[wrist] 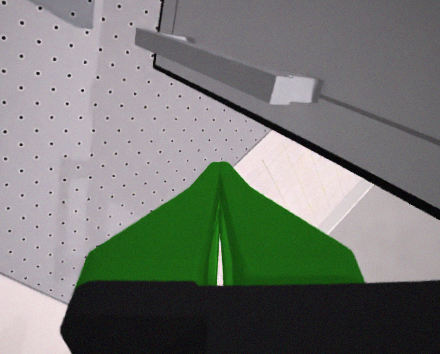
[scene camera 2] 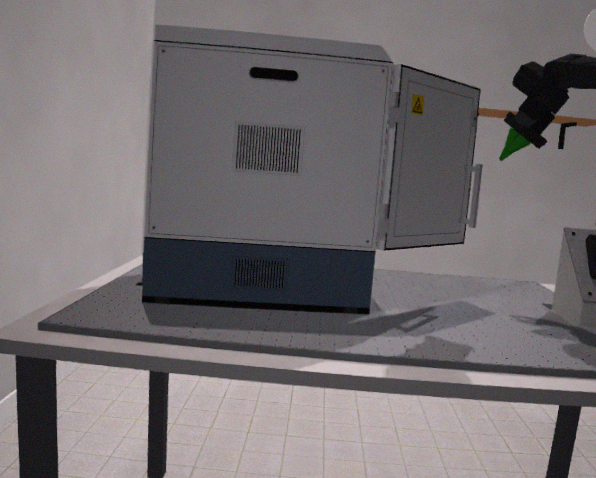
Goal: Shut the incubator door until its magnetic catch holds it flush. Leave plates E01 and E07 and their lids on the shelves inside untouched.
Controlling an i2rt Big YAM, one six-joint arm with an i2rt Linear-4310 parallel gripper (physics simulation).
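Places are measured from the arm's base along level axes (x back, y right, z up), in centimetres.
Where they show: gripper, fingertip midpoint: (wrist: 219, 176) (scene camera 2: 500, 160).
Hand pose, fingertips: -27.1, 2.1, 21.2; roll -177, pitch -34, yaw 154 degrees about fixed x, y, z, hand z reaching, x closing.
Note:
After its pixels a point has its place, as x, y, z.
The incubator (scene camera 2: 210, 200) {-88.6, -24.1, 8.0} stands on the table, its side wall facing scene camera 2. Its grey door (scene camera 2: 435, 165) {-43.1, -5.7, 18.5} (wrist: 370, 55) {-36.0, 2.7, 21.3} stands open, swung out to the right in that view. The door's bar handle (scene camera 2: 476, 196) {-31.9, 1.5, 12.2} (wrist: 215, 65) {-31.5, 1.7, 15.4} is on the outer face near the free edge. My gripper (scene camera 2: 501, 159) {-27.1, 2.1, 21.2} (wrist: 219, 176) {-27.1, 2.1, 21.2} is shut and empty, its green fingertips together. In scene camera 2 it hangs to the right of the door, a little above the handle's height; in the wrist view the tips appear apart from the handle and door edge. Plates E01 and E07 and their lids do not show.
The incubator stands on a perforated board (scene camera 2: 320, 340) {-63.9, -38.4, -13.6} (wrist: 45, 165) {-17.1, 14.3, -13.6} on the table (scene camera 2: 200, 362) {-81.7, -51.5, -15.1}. A light box-shaped unit (scene camera 2: 570, 280) {-8.0, -1.3, -5.2} stands at the right edge. An orange strip (scene camera 2: 492, 113) runs along the wall behind the door, with a black hooked piece (scene camera 2: 562, 136) near it.

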